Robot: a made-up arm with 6 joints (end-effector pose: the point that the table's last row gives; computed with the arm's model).
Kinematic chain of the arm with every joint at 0, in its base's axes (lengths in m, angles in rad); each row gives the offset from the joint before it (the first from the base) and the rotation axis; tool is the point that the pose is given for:
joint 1: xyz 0 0 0.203 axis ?
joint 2: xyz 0 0 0 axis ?
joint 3: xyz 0 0 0.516 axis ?
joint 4: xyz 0 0 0 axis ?
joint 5: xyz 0.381 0 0 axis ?
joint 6: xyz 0 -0.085 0 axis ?
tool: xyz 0 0 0
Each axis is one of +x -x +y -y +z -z.
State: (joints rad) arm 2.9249 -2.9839 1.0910 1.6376 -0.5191 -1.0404
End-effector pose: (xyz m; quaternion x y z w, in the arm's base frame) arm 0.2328 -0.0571 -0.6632 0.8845 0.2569 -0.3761 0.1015
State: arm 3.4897 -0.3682 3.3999 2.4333 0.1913 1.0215
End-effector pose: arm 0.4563 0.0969 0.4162 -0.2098 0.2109 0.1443 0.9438
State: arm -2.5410 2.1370 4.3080 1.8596 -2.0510 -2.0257
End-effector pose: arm -0.1126 -0.1065 0.1946 0.3608 0.8703 0.0665 0.3285
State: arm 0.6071 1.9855 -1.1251 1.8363 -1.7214 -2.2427
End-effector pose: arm 0.0645 0.0719 -0.0987 -0.8328 0.4026 -0.0302 0.3787
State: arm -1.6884 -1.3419 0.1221 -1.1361 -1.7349 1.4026
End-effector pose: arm 0.0097 0.3868 0.6907 -0.5602 0.2389 -0.1478 0.7793
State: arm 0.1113 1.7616 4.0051 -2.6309 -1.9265 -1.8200
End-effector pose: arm 0.2916 0.1072 0.4290 -0.1307 0.6344 0.5771 0.4975
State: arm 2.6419 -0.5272 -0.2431 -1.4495 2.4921 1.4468
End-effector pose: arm -0.1090 0.0712 0.6747 0.1880 0.0899 0.0599 0.9762
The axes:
joint 1: +z
joint 2: +y
joint 3: -y
joint 4: -x
joint 5: -y
joint 6: -x

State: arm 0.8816 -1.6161 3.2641 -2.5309 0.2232 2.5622
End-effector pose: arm -0.3716 -0.3415 -0.2042 -0.3508 0.6214 0.2644 0.6487
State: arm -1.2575 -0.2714 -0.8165 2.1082 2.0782 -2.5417
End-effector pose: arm 0.1108 -0.2009 0.5650 0.6344 0.4063 0.2786 0.5958
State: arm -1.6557 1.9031 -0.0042 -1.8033 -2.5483 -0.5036
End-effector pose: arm -0.0046 -0.2845 -0.2977 -0.8195 0.0980 -0.4859 0.2875
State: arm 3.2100 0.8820 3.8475 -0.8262 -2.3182 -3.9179
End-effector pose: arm -0.0381 0.0551 0.6593 0.3202 -0.9267 0.0092 0.1966
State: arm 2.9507 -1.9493 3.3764 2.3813 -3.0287 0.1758
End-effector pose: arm 0.1967 -0.1008 -0.2655 -0.4491 -0.4175 -0.2652 0.7441
